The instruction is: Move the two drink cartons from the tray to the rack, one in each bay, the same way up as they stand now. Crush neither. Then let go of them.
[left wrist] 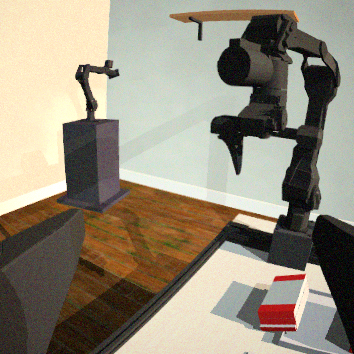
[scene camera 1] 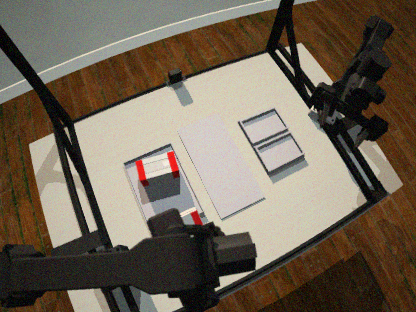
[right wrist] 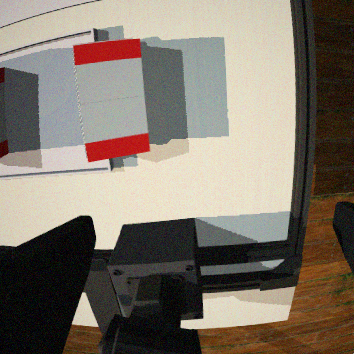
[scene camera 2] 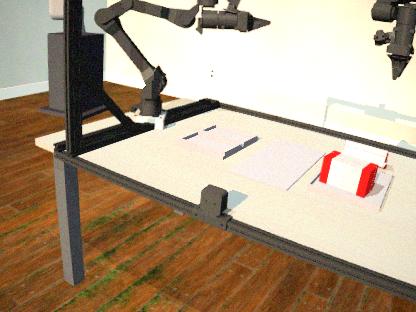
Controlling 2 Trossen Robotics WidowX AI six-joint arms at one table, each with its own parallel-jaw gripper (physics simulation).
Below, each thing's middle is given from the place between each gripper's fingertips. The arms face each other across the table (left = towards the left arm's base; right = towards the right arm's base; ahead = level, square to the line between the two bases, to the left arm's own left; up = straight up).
Scene:
The grey tray (scene camera 1: 178,193) is 25 cm below my right hand, 23 cm behind it and 7 cm to the left of it. From my right hand the other things lie so: pale mat (scene camera 1: 231,186) 27 cm to the left, 25 cm below, 19 cm behind.
The pale mat is 20 cm behind my left hand, 13 cm to the right of it and 36 cm below it. The rest, counted from my left hand: grey tray (24 cm behind, 33 cm to the right, 36 cm below).

